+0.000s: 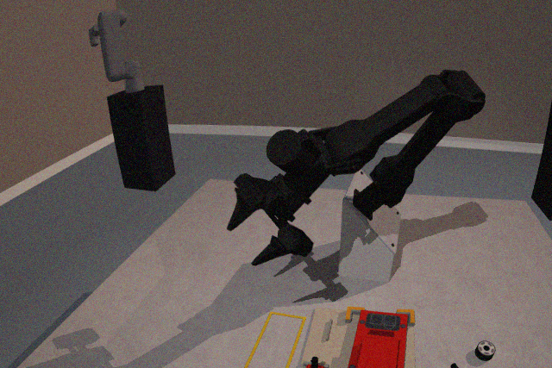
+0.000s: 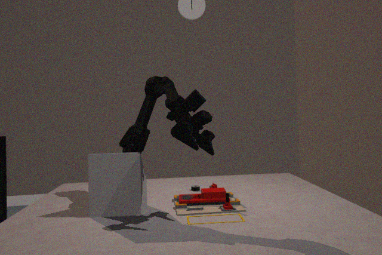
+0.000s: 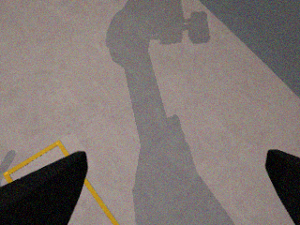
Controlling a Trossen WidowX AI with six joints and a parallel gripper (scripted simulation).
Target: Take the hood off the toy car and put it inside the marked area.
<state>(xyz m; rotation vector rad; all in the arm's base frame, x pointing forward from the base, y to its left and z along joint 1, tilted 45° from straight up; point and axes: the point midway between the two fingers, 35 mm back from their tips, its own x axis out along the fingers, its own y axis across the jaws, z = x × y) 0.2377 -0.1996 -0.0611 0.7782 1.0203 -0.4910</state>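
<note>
Right now my gripper tip is 7 cm short of the red hood, 27 cm to the right of it and 19 cm above it. The rest, counted from my gripper tip: black wheel 2 cm ahead, 51 cm to the left, 23 cm below.
</note>
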